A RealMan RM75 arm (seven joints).
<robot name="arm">
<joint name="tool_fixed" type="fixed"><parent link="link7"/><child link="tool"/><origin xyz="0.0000 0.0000 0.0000" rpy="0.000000 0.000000 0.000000"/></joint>
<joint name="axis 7" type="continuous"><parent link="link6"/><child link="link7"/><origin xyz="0.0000 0.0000 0.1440" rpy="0.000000 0.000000 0.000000"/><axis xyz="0 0 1"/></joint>
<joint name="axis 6" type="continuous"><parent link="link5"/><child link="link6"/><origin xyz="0.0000 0.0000 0.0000" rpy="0.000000 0.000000 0.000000"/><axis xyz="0 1 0"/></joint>
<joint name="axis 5" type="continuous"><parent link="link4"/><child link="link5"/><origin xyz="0.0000 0.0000 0.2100" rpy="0.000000 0.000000 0.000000"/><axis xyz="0 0 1"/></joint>
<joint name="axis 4" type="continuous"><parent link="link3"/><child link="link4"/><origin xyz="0.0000 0.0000 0.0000" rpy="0.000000 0.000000 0.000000"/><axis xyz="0 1 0"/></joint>
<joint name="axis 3" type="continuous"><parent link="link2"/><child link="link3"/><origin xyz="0.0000 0.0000 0.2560" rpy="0.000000 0.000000 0.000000"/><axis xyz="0 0 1"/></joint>
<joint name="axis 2" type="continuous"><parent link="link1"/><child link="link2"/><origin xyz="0.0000 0.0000 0.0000" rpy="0.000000 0.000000 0.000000"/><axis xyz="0 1 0"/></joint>
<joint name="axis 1" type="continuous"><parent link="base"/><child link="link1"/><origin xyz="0.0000 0.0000 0.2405" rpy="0.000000 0.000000 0.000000"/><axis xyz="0 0 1"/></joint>
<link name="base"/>
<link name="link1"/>
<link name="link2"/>
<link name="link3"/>
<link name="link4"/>
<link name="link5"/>
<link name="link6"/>
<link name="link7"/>
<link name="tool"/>
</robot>
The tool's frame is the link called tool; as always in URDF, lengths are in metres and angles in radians. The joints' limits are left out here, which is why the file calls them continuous.
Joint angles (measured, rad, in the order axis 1, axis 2, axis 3, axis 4, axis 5, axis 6, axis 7), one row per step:
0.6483 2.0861 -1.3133 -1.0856 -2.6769 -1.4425 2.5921
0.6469 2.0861 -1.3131 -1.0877 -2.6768 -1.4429 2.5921
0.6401 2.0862 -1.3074 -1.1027 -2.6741 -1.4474 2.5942
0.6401 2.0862 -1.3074 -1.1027 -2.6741 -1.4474 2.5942
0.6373 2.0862 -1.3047 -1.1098 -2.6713 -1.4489 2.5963
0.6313 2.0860 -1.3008 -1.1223 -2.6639 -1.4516 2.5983
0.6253 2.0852 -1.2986 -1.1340 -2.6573 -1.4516 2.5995
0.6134 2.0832 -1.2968 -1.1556 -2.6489 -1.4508 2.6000
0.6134 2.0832 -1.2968 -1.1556 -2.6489 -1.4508 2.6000
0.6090 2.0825 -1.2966 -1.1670 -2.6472 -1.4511 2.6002
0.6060 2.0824 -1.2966 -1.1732 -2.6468 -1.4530 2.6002
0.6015 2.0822 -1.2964 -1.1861 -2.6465 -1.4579 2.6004
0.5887 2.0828 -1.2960 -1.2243 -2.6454 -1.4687 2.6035
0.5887 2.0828 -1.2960 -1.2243 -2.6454 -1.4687 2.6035
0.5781 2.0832 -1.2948 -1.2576 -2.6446 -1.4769 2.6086
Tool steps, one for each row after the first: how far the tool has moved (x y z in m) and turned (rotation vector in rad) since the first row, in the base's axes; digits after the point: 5 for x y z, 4 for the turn. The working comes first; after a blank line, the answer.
Tool pose at each row, in the base's axes (x y z in m, rotation vector in rad; the steps are taken from these numbers as rounded here):
0.22667 0.36505 -0.01609 -2.4686 1.1501 -0.5624
0.22676 0.36492 -0.01582 -2.4680 1.1501 -0.5613
0.22619 0.36471 -0.01354 -2.4638 1.1542 -0.5474
0.22619 0.36471 -0.01354 -2.4638 1.1542 -0.5474
0.22559 0.36477 -0.01253 -2.4618 1.1571 -0.5383
0.22462 0.36455 -0.01094 -2.4608 1.1617 -0.5214
0.22388 0.36459 -0.00932 -2.4589 1.1625 -0.5058
0.22325 0.36453 -0.00614 -2.4541 1.1588 -0.4839
0.22325 0.36453 -0.00614 -2.4541 1.1588 -0.4839
0.22247 0.36472 -0.00452 -2.4519 1.1532 -0.4760
0.22232 0.36440 -0.00376 -2.4513 1.1516 -0.4740
0.22146 0.36399 -0.00213 -2.4506 1.1469 -0.4704
0.21837 0.36310 0.00229 -2.4465 1.1333 -0.4552
0.21837 0.36310 0.00229 -2.4465 1.1333 -0.4552
0.21553 0.36253 0.00641 -2.4401 1.1232 -0.4398

0.00009 -0.00013 0.00027 0.0010 0.0003 0.0001
-0.00048 -0.00034 0.00255 0.0098 0.0071 -0.0010
-0.00048 -0.00034 0.00255 0.0098 0.0071 -0.0010
-0.00108 -0.00028 0.00356 0.0149 0.0120 -0.0018
-0.00205 -0.00050 0.00515 0.0223 0.0221 -0.0024
-0.00279 -0.00046 0.00677 0.0305 0.0301 -0.0008
-0.00342 -0.00052 0.00995 0.0445 0.0392 0.0047
-0.00342 -0.00052 0.00995 0.0445 0.0392 0.0047
-0.00420 -0.00033 0.01157 0.0507 0.0411 0.0095
-0.00435 -0.00065 0.01233 0.0524 0.0415 0.0109
-0.00521 -0.00106 0.01396 0.0553 0.0420 0.0146
-0.00830 -0.00195 0.01838 0.0676 0.0450 0.0260
-0.00830 -0.00195 0.01838 0.0676 0.0450 0.0260
-0.01114 -0.00252 0.02250 0.0812 0.0482 0.0347

